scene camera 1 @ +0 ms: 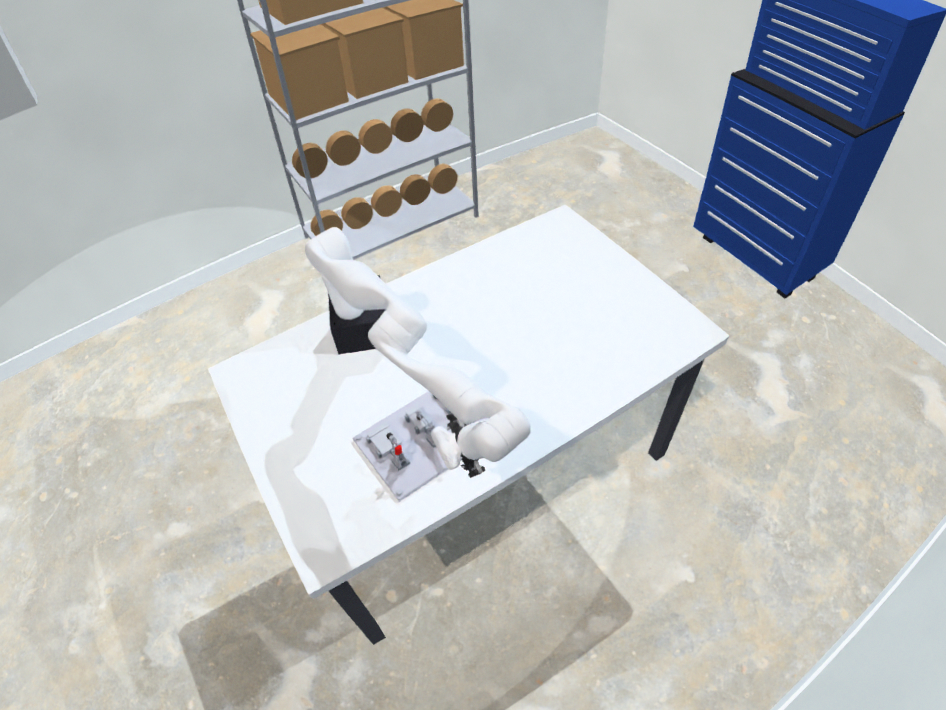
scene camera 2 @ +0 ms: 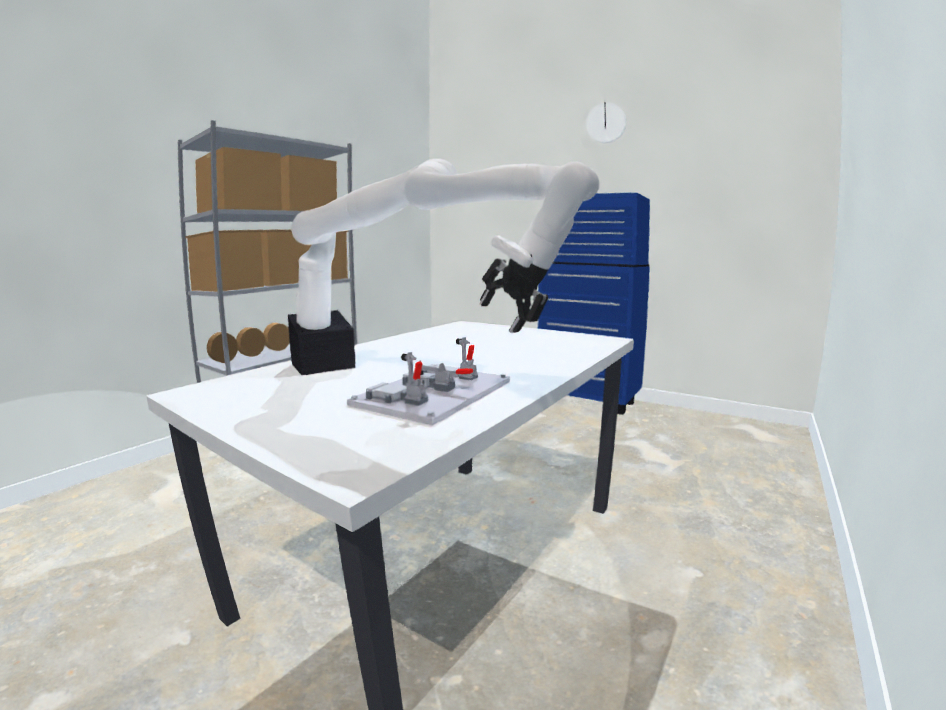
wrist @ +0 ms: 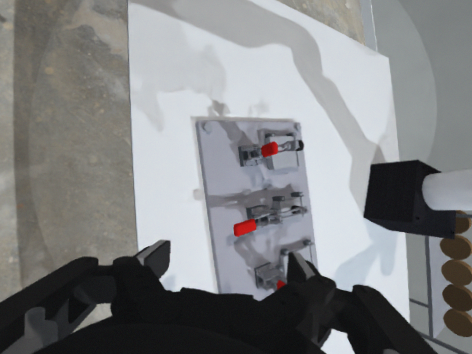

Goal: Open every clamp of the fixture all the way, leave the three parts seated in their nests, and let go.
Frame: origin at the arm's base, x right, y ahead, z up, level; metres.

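Seen in the pictures: gripper, fingertip midpoint: (scene camera 2: 497,318) (wrist: 228,259); arm's base, origin of the base link: (scene camera 1: 350,306) (scene camera 2: 315,323) (wrist: 433,191).
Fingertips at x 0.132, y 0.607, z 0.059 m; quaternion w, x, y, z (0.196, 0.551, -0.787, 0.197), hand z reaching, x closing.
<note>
Offsets run from my fingertips to a thing's middle. "pt": to the spot under its first point. Level surfaces: height alone.
The fixture plate @[dz -0.185, dx -0.043, dy -0.172 m] (scene camera 1: 412,485) (scene camera 2: 435,412) (wrist: 215,170) carries three clamps. The end clamp @[pt dz -0.147, dx +0.078, dy -0.143 m] (scene camera 1: 401,460) (scene camera 2: 416,390) (wrist: 250,155) has its arm upright and red handle raised. The middle clamp @[dz -0.147, dx -0.039, dy -0.145 m] (scene camera 2: 443,379) (wrist: 270,218) lies flat, its bar over its part and its red handle @[dz -0.130, dx -0.034, dy -0.106 m] (scene camera 2: 463,371) (wrist: 245,228) low, toward the table's front edge. The far clamp (scene camera 2: 467,371) (wrist: 268,275) has its arm upright; a finger partly covers it in the wrist view. The end part @[dz -0.164, dx +0.060, dy -0.234 m] (scene camera 1: 384,444) (scene camera 2: 385,390) (wrist: 283,158) sits in its nest; the other two are partly hidden. My gripper (scene camera 2: 501,311) (wrist: 228,259) is open, empty and tilted, above and apart from the clamps.
The plate lies on the white table @[dz -0.193 m] (scene camera 1: 534,305) (scene camera 2: 282,427) (wrist: 165,175). The arm's black base (scene camera 1: 351,330) (scene camera 2: 322,345) (wrist: 392,192) stands at the table's back edge. A shelf rack (scene camera 1: 471,114) (scene camera 2: 216,267) and a blue cabinet (scene camera 1: 771,175) (scene camera 2: 599,286) stand beyond the table.
</note>
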